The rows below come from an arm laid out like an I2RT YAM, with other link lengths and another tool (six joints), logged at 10 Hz.
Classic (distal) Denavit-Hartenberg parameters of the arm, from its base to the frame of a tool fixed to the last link. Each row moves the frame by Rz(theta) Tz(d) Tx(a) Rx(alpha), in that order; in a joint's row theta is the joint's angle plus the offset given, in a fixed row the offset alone. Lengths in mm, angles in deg.
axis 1: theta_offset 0  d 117.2  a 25.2  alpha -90
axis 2: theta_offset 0  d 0  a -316.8  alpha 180
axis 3: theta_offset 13.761  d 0  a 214.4  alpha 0
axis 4: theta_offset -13.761  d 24.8  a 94.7  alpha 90
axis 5: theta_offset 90  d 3.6  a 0  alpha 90
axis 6: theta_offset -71  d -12.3  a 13.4  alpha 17.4
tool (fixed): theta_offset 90  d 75.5  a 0  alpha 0
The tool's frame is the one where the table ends.
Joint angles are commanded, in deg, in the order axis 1, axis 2, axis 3, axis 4, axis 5, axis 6. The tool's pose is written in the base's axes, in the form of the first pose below.
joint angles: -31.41, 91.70, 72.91, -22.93, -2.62, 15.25
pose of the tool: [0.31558 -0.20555 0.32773 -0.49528 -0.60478 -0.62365 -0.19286 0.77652 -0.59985]
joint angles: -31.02, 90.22, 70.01, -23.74, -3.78, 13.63
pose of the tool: [0.30707 -0.19527 0.31765 -0.49233 -0.61664 -0.61430 -0.24556 0.77549 -0.58165]
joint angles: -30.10, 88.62, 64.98, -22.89, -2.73, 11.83
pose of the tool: [0.29696 -0.18306 0.29892 -0.50936 -0.63431 -0.58155 -0.29695 0.76384 -0.57304]
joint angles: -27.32, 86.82, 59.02, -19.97, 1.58, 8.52
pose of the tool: [0.29053 -0.16429 0.27946 -0.51753 -0.69409 -0.50041 -0.36383 0.70782 -0.60549]
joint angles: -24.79, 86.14, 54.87, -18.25, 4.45, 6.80
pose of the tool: [0.28707 -0.14909 0.26246 -0.51923 -0.72922 -0.44569 -0.41987 0.67188 -0.61016]
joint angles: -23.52, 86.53, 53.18, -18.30, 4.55, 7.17
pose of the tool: [0.28628 -0.14121 0.25108 -0.52185 -0.72982 -0.44162 -0.45001 0.67534 -0.58430]
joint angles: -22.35, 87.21, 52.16, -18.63, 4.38, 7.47
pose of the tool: [0.28690 -0.13436 0.24154 -0.52191 -0.73100 -0.43960 -0.47943 0.67764 -0.55763]
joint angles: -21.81, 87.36, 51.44, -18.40, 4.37, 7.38
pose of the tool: [0.28661 -0.13098 0.23735 -0.51871 -0.73507 -0.43659 -0.49268 0.67435 -0.55002]
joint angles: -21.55, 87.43, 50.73, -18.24, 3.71, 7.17
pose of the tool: [0.28554 -0.12819 0.23360 -0.51160 -0.73762 -0.44066 -0.50638 0.67317 -0.53891]
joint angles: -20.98, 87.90, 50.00, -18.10, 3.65, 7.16
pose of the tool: [0.28554 -0.12478 0.22769 -0.51116 -0.73982 -0.43746 -0.52260 0.67162 -0.52518]
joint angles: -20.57, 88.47, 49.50, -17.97, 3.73, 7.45
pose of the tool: [0.28597 -0.12278 0.22253 -0.51587 -0.73779 -0.43538 -0.53156 0.67422 -0.51270]
